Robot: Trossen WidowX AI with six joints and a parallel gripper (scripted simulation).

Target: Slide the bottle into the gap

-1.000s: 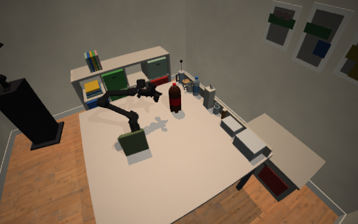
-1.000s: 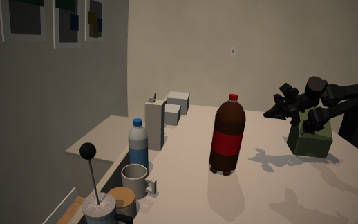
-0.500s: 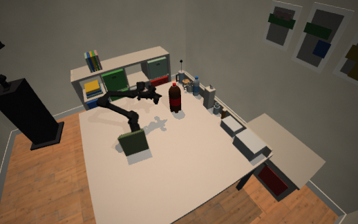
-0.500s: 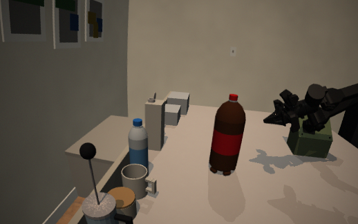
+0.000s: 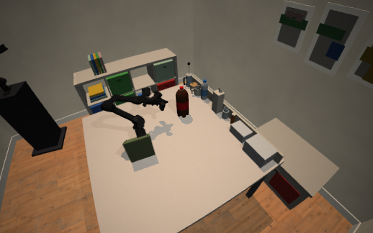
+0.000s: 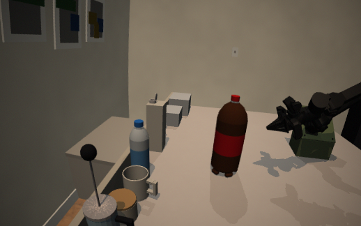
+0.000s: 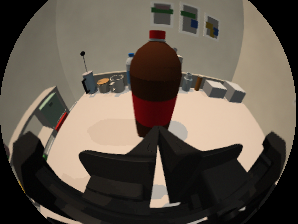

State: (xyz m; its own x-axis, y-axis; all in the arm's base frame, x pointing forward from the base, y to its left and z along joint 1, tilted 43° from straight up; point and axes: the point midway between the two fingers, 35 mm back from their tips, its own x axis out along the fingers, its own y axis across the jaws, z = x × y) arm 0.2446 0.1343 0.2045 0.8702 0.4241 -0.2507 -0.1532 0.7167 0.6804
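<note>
The dark cola bottle lies 16 cm ahead of my hand, 2 cm to the left of it and 6 cm below it. From my hand the other things lie so: water bottle 44 cm ahead, 17 cm to the left, 11 cm below; then lidded jar 40 cm ahead, 36 cm to the left, 18 cm below.
</note>
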